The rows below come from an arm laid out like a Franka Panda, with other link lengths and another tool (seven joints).
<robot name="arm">
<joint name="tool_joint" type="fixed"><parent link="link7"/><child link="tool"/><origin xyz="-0.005 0.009 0.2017" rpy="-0.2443 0 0.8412"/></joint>
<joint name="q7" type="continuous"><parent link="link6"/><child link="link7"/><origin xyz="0.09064 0 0" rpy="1.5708 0 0"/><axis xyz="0 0 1"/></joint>
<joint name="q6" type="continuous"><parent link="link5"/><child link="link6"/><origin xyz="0 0 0" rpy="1.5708 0 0"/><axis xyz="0 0 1"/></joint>
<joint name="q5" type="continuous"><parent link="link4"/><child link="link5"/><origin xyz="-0.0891 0.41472 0" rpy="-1.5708 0 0"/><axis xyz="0 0 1"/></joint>
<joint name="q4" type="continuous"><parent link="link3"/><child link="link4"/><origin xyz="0.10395 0 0" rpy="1.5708 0 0"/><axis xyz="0 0 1"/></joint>
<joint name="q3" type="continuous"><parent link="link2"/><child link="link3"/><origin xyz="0 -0.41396 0" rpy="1.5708 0 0"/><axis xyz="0 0 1"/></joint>
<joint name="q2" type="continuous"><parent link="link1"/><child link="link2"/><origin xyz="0 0 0" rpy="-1.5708 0 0"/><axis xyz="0 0 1"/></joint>
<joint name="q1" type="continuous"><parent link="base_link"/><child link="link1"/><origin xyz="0 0 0.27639"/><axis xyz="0 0 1"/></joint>
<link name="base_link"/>
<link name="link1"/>
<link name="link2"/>
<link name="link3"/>
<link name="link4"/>
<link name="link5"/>
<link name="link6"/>
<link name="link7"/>
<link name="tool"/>
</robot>
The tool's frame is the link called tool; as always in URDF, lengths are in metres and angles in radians. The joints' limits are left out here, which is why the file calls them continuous.
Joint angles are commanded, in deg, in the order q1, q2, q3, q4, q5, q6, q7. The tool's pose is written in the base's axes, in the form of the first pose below.
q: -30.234 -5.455 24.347 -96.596 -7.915 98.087 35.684
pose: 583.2 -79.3 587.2 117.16 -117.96 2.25
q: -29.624 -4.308 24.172 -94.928 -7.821 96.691 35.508
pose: 587.8 -77.6 588.9 117.68 -117.37 0.94
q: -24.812 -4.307 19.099 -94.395 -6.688 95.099 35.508
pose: 582.5 -78.1 591.6 117.79 -118.08 -1.53
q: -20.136 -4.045 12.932 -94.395 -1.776 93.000 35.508
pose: 575.5 -78.8 584.8 118.50 -121.07 -9.38
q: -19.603 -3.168 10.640 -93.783 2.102 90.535 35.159
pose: 571.8 -84.3 577.7 118.35 -122.92 -16.64
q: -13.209 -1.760 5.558 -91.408 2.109 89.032 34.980
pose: 579.9 -74.0 582.3 119.93 -121.11 -17.41
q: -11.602 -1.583 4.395 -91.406 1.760 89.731 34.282
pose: 583.7 -71.6 581.5 121.13 -120.04 -16.36
